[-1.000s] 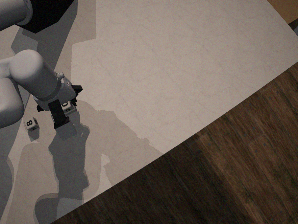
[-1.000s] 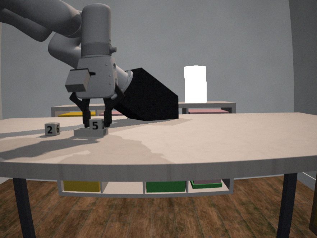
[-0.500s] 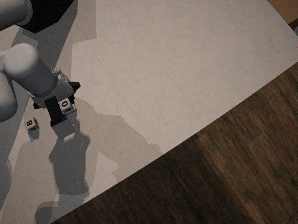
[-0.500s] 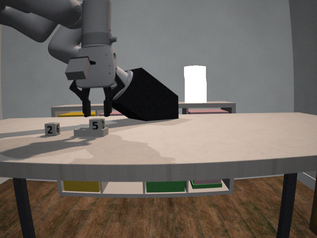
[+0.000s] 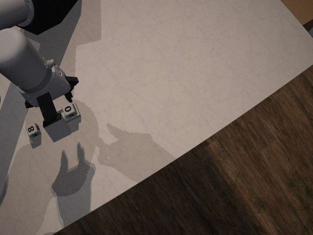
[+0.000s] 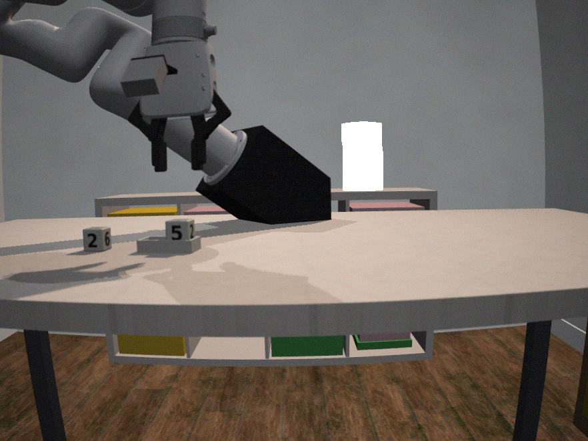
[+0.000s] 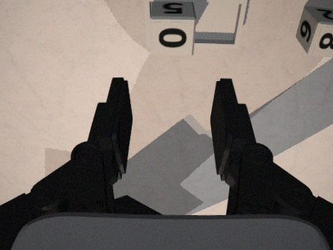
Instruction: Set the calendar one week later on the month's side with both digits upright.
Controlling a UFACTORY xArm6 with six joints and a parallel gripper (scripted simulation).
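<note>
The white cube lies 50 mm behind my hand, 120 mm to the right of it and 110 mm below it. Also, from my hand: grey tray (10 mm behind, 20 mm to the right, 120 mm below).
</note>
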